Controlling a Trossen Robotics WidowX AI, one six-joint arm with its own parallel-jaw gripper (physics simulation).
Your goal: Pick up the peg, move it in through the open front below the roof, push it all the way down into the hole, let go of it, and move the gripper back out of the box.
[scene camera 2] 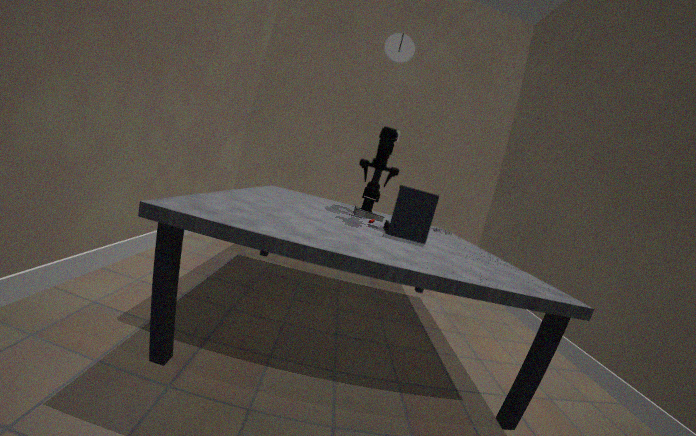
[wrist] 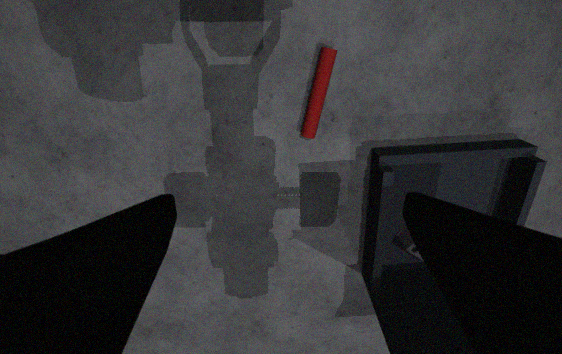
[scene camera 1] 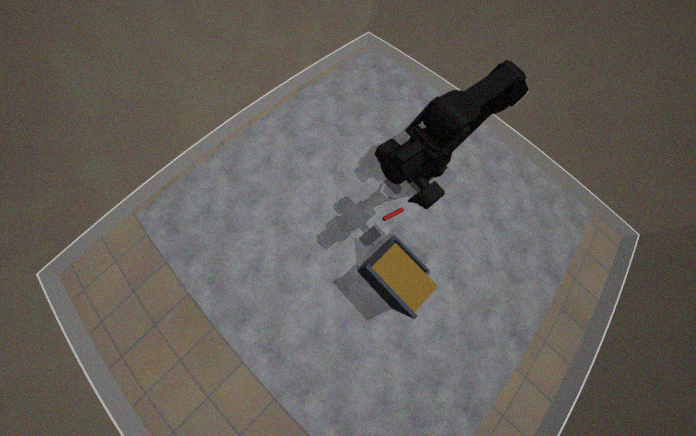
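Note:
The red peg lies flat on the table, apart from the box. The dark box stands near it, with a yellow roof on top. In the wrist view the box is at the lower right, partly behind the right finger. A small piece of the light hole block shows inside it; the hole itself is hidden. My gripper is open and empty, above the table. In the wrist view the peg lies beyond the fingertips, right of the middle.
The grey table bears the arm, the box and the peg. Shadows of the arm fall across the tabletop near the peg. A round clock hangs on the wall.

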